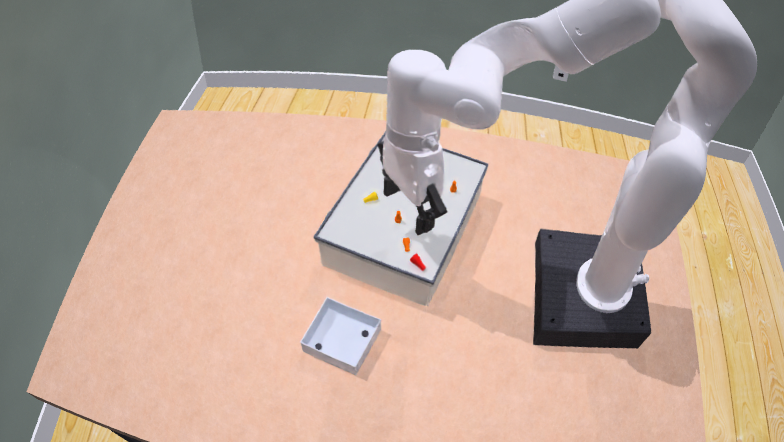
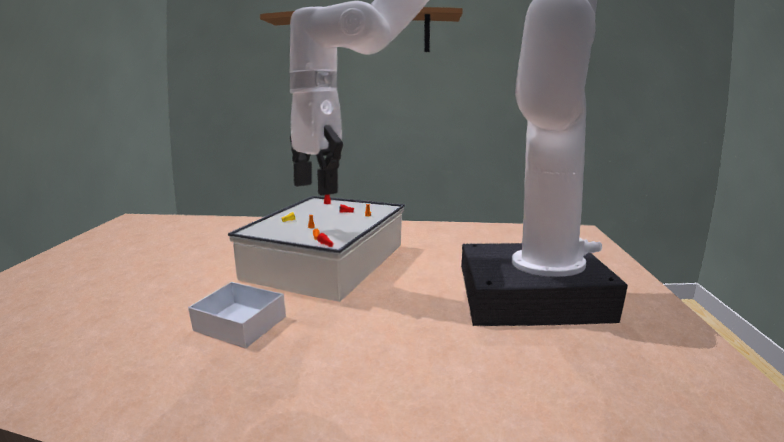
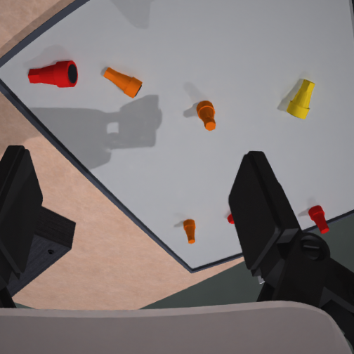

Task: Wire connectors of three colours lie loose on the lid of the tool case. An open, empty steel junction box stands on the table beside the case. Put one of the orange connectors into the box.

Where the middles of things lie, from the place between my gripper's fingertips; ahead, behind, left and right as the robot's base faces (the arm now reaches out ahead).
My hand is 12 cm above the tool case point(image 1: 361, 240), 9 cm to the left of it and 1 cm past it. Also, from my hand: steel junction box point(image 2: 238, 314) 15 cm to the left, 14 cm below, 11 cm ahead.
